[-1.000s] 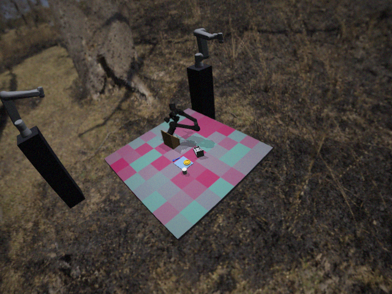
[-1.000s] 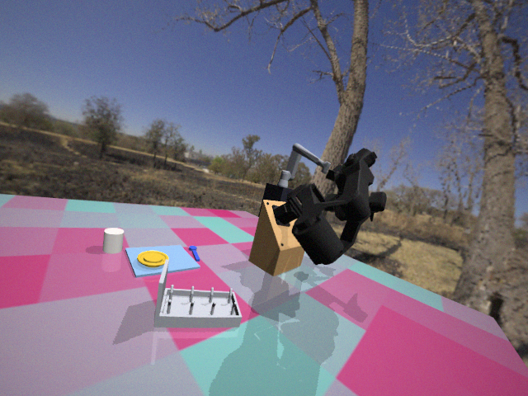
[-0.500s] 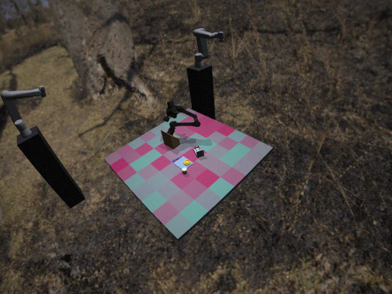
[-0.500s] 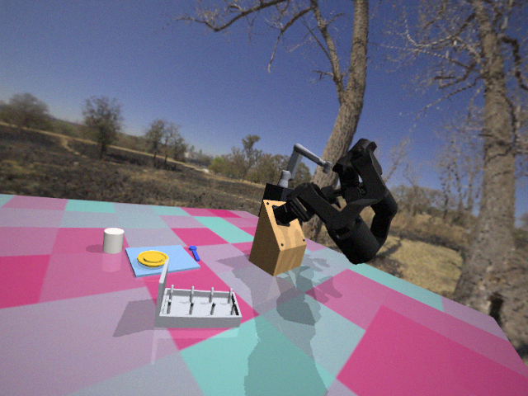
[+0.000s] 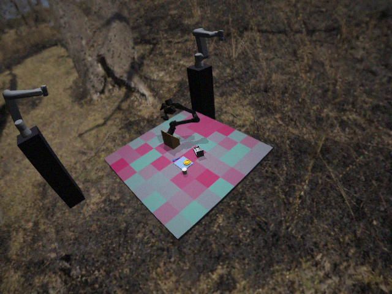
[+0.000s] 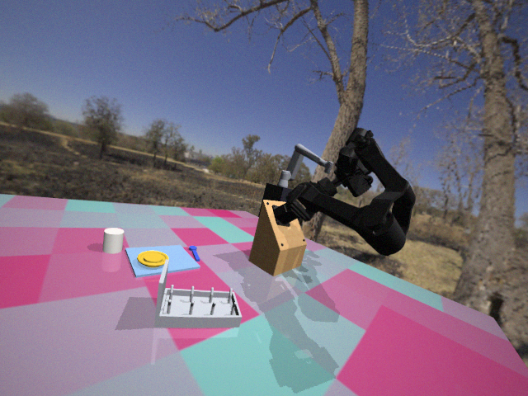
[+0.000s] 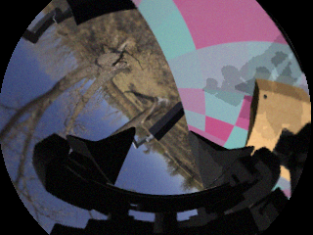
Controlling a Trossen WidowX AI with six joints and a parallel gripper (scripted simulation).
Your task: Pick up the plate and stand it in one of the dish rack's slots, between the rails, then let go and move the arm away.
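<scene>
Right now my gripper tip is 56 cm short of the yellow plate, 27 cm above it and 14 cm to the left of it. From my gripper tip the other things lie so: grey dish rack (52 cm ahead, 26 cm below, 5 cm to the left); light blue mat (53 cm ahead, 28 cm below, 16 cm to the right); small blue spoon (43 cm ahead, 28 cm below, 18 cm to the right).
</scene>
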